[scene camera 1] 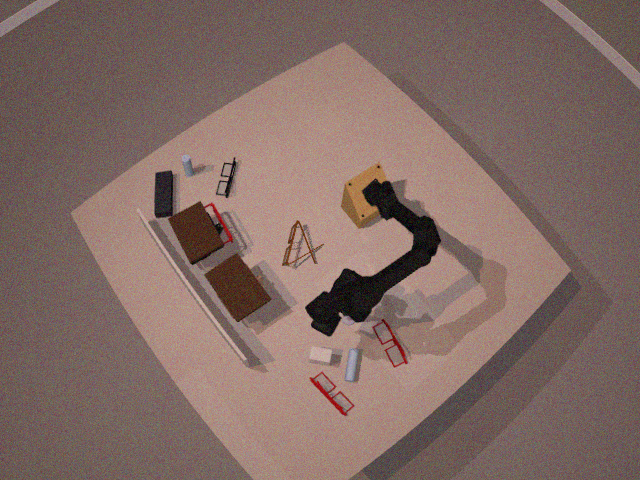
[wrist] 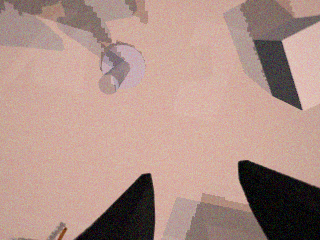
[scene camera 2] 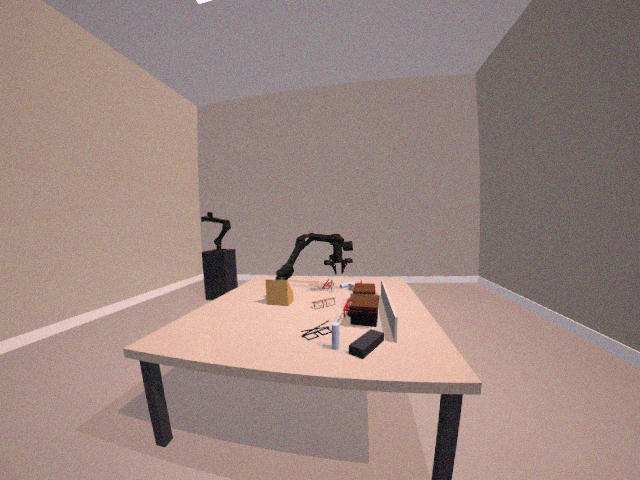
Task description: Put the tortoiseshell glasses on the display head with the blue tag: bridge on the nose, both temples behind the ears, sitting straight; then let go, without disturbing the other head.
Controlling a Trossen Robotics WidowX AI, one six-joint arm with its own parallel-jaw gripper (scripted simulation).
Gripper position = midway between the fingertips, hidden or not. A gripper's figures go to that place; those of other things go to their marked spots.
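My gripper [wrist: 194, 175] is 11 cm from the lens, and there's a peg [wrist: 123, 66] that's 19 cm from the lens.
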